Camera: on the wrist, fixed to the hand. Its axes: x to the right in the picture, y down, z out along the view.
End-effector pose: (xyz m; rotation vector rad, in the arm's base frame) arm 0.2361 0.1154 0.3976 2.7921 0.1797 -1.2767
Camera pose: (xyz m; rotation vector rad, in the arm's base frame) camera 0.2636 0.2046 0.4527 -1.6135 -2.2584 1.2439
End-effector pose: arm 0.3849 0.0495 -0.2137 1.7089 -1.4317 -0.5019
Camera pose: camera 0.4810 0.0882 -0.2456 2.0328 0.1611 -1.7281
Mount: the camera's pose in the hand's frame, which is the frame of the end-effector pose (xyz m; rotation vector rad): -0.0169 -0.0841 -0.0663 -0.4937 -0.2756 -1.5111
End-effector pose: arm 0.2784 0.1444 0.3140 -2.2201 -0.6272 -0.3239
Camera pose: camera 0.2173 0.1363 0.4032 1.6622 2.4055 0.9273
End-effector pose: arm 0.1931 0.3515 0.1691 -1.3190 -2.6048 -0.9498
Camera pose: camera 0.1271 0.2658 0.1755 -0.5870 2.0723 0.9491
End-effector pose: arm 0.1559 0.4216 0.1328 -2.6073 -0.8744 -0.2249
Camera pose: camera 0.0894 0.4474 0.2144 1.3764 2.4158 0.3935
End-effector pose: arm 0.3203 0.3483 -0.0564 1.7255 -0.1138 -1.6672
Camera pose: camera 0.3429 0.4473 -0.0944 -1.0191 -1.5907 2.3963
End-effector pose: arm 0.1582 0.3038 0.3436 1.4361 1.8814 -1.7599
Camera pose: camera 0.1356 0.3662 0.4293 0.5415 -2.5468 1.1357
